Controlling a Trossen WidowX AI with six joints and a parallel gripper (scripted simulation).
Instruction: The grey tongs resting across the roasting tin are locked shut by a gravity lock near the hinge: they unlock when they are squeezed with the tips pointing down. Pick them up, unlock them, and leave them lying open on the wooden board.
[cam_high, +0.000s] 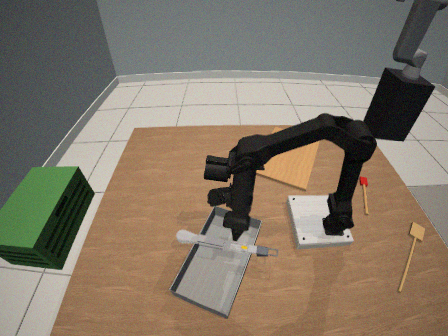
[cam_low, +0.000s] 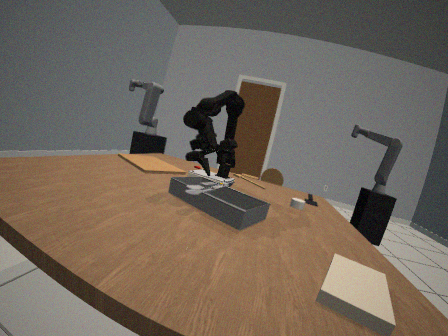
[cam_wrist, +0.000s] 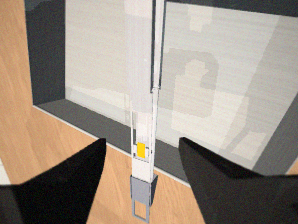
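The yellow lock piece is 3 cm below my gripper tip, 3 cm behind it and 2 cm to the left of it. Round my gripper tip: beige block: 43 cm to the left, 28 cm ahead, 8 cm below; grey roasting tin: 7 cm below, 4 cm to the left, 4 cm ahead; wooden board: 47 cm to the right, 22 cm behind, 9 cm below.
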